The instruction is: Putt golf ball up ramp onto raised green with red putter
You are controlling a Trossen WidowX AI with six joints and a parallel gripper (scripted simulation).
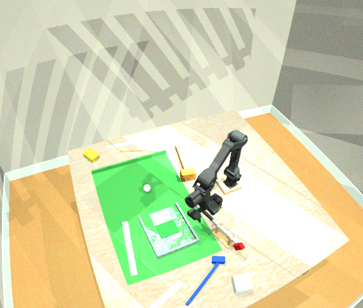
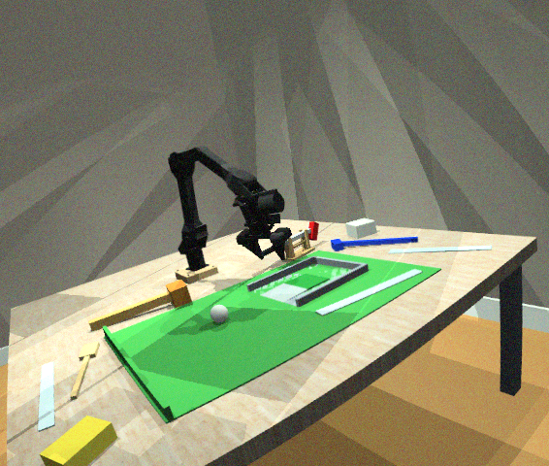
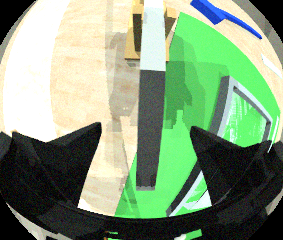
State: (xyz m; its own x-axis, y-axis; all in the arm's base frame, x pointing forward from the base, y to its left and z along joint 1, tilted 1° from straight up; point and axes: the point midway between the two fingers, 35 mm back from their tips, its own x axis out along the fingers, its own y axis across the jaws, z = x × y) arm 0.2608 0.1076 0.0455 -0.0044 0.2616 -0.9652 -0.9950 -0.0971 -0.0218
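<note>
My gripper tip is now 2 cm past the red putter, 11 cm to the right of it and 3 cm below it. Round my gripper tip: green mat (21 cm ahead, 22 cm to the right, 3 cm below); wooden stand (2 cm behind, 13 cm to the left); blue putter (19 cm ahead, 26 cm to the left, 2 cm below).
</note>
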